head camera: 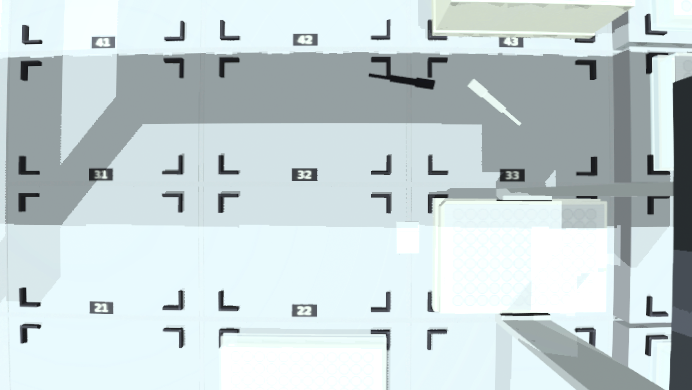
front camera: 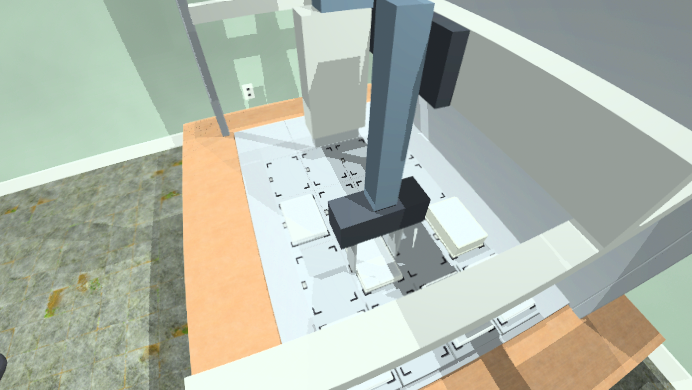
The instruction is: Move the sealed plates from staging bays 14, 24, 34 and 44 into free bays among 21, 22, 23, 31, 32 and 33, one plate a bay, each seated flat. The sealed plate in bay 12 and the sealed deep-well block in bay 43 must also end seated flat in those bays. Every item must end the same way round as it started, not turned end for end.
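Places are measured from the robot's base along level axes (x up, y back, z right), in millimetres.
Where they show: gripper, fingertip midpoint: [head camera: 519, 255] [front camera: 371, 258]; robot's base at its link origin: [front camera: 267, 164].
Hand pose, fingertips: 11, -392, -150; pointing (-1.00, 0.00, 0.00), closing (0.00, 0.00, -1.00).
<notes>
Things, the pixels of their top centre, and the offset from my fingertips, as dx, dy, dz. "pt": a spot on its surface instead.
- pale sealed plate at its top centre: [head camera: 525, 257] [front camera: 372, 257] +7, +0, +0
- taller deep-well block at its top centre: [front camera: 457, 220] +31, -1, -214
- bay 34 at a spot on its surface: [head camera: 662, 115] pt +10, -102, -104
- bay 44 at a spot on its surface: [head camera: 672, 15] pt +18, -104, -175
- bay 14 at a spot on its surface: [head camera: 662, 367] pt +12, -102, +81
- black pen-like tool at its top centre: [head camera: 402, 77] -3, +88, -135
- small white block at its top centre: [head camera: 408, 237] -10, +82, -12
My gripper [front camera: 374, 256] [head camera: 525, 256] is shut on a pale sealed plate [front camera: 378, 272] [head camera: 492, 255], with one jaw on each long side. The plate is level and low over bay 23, covering its label; contact with the deck cannot be told. The sealed plate [front camera: 304, 219] [head camera: 303, 365] lies flat in bay 12. The taller deep-well block [front camera: 455, 222] [head camera: 530, 19] stands in bay 43. At the head view's right edge, parts of the plates in bay 34 [head camera: 662, 115], bay 44 [head camera: 672, 15] and bay 14 [head camera: 662, 367] show. Bay 24 holds no plate in its visible part.
A black pen-like tool [head camera: 402, 80] lies across the border of bays 32 and 33. A white one [head camera: 492, 100] lies in bay 33. A small white block [head camera: 407, 238] sits between bays 22 and 23. The pale pipetting stage [front camera: 335, 100] stands behind the gripper column [front camera: 395, 100].
</notes>
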